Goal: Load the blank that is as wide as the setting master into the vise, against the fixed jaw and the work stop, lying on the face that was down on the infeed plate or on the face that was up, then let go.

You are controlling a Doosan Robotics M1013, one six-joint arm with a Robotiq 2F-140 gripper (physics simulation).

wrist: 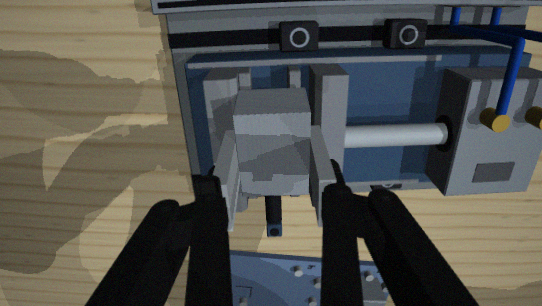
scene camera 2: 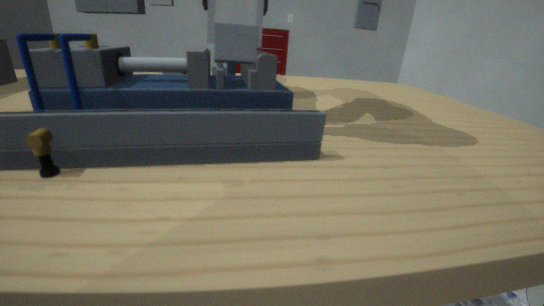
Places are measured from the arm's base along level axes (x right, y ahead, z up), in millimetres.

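Pixels of known places: gripper, fingertip midpoint: (wrist: 273, 146) (scene camera 2: 233, 44).
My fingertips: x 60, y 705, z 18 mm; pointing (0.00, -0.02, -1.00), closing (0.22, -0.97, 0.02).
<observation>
For each thing: its middle in the pictures, then the offset to it from my fingertips. "spot": a spot on its surface instead.
- grey block-shaped blank, body centre: (wrist: 273, 142) (scene camera 2: 234, 45) dx +3, dy +1, dz -1 mm
- vise's fixed jaw, body centre: (wrist: 229, 141) (scene camera 2: 259, 67) dx -13, dy +30, dz -25 mm
- blue vise bed, body centre: (wrist: 353, 118) (scene camera 2: 176, 97) dx +8, dy -68, dz -63 mm
- black rod with a blue foot, body centre: (wrist: 273, 202) dx -52, dy -9, dz -13 mm
- white rod, body centre: (wrist: 392, 135) (scene camera 2: 156, 64) dx +12, dy -88, dz -25 mm
- grey cylinder block, body centre: (wrist: 487, 131) (scene camera 2: 87, 64) dx +27, dy -161, dz -25 mm
- long grey rail, body centre: (scene camera 2: 161, 127) dx +100, dy -49, dz -68 mm
- blue plate with pegs, surface spot: (wrist: 270, 272) spot: dx -215, dy -36, dz -95 mm
A grey block-shaped blank (scene camera 2: 236, 42) (wrist: 272, 152) is held level between the pads of my gripper (scene camera 2: 235, 30) (wrist: 273, 146), which is shut on it. The blank is over the gap between the vise's fixed jaw (scene camera 2: 266, 71) (wrist: 220, 102) and its moving jaw (scene camera 2: 198, 70) (wrist: 334, 100). In the scene view its lower edge is near the jaw tops, above the blue vise bed (scene camera 2: 165, 99) (wrist: 380, 90). In the wrist view a gap shows between blank and moving jaw. A black rod with a blue foot (wrist: 274, 215), perhaps the work stop, shows beyond the blank; contact there is hidden.
A white rod (scene camera 2: 152, 64) (wrist: 395, 135) joins the moving jaw to a grey cylinder block (scene camera 2: 80, 67) (wrist: 492, 145) with blue hoses (scene camera 2: 70, 72) (wrist: 511, 75). A long grey rail (scene camera 2: 200, 132) stands in front. A blue plate with pegs (wrist: 270, 272) lies near the vise.
</observation>
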